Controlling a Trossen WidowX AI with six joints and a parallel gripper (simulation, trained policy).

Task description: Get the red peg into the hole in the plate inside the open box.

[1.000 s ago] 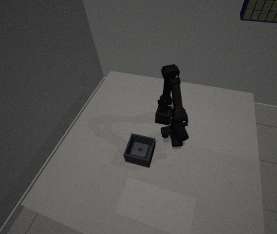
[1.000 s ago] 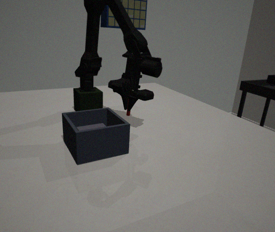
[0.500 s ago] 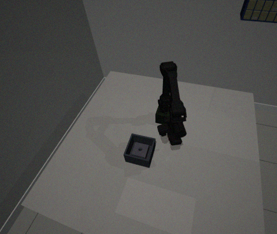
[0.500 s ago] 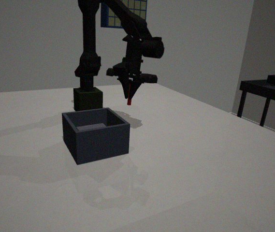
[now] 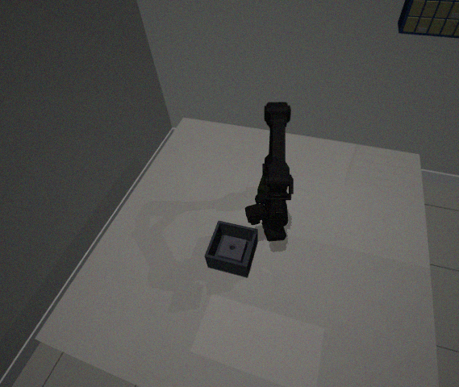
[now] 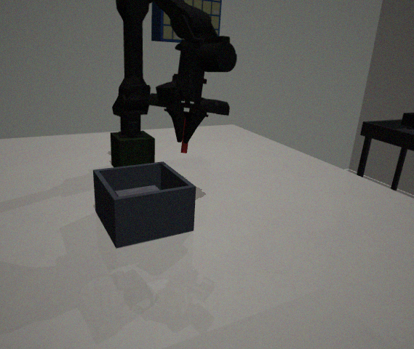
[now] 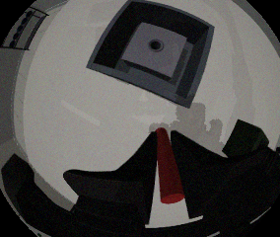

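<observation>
My gripper tip is now 100 mm to the left of the grey plate, 100 mm above it and 70 mm short of it. The rest, counted from my gripper tip: red peg: 20 mm above, 10 mm to the left, 10 mm behind; then dark blue box: 120 mm below, 100 mm to the right, 70 mm ahead.
</observation>
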